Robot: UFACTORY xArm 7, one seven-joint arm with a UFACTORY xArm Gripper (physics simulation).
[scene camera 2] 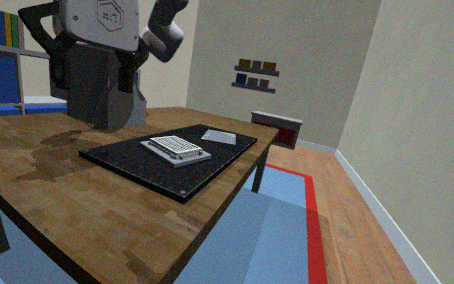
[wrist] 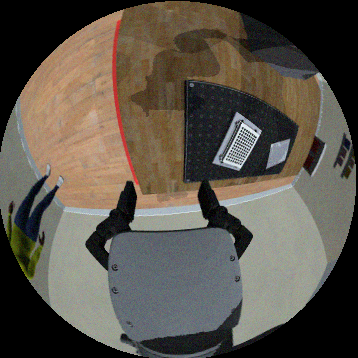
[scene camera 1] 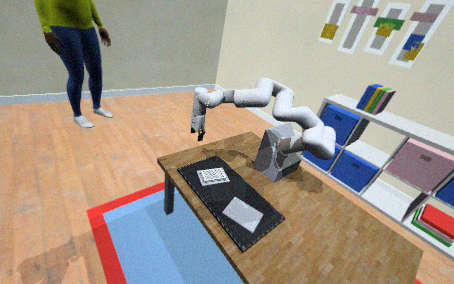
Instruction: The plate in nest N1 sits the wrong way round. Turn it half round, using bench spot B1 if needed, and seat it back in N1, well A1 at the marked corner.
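The white plate with a grid of wells (scene camera 1: 213,174) (scene camera 2: 176,144) (wrist: 241,146) lies flat on the grey nest (scene camera 1: 203,183) (scene camera 2: 192,160) (wrist: 218,160). Which corner holds well A1 cannot be made out. A pale flat rectangle (scene camera 1: 243,214) (scene camera 2: 220,137) (wrist: 278,153), apparently bench spot B1, lies on the same black board with nothing on it. My gripper (scene camera 1: 198,136) (scene camera 2: 92,93) (wrist: 167,187) is open and empty, well above the table and off to the side of the plate, touching neither plate nor nest.
The black board (scene camera 1: 230,190) (scene camera 2: 125,155) (wrist: 202,125) lies on the wooden table (scene camera 1: 325,225) (scene camera 2: 75,200) (wrist: 157,165). The arm's grey base (scene camera 1: 274,152) (scene camera 2: 90,90) stands behind it. Shelves with blue bins (scene camera 1: 354,170) stand beyond the table. A person (scene camera 1: 77,55) (wrist: 27,225) stands on the floor away from it.
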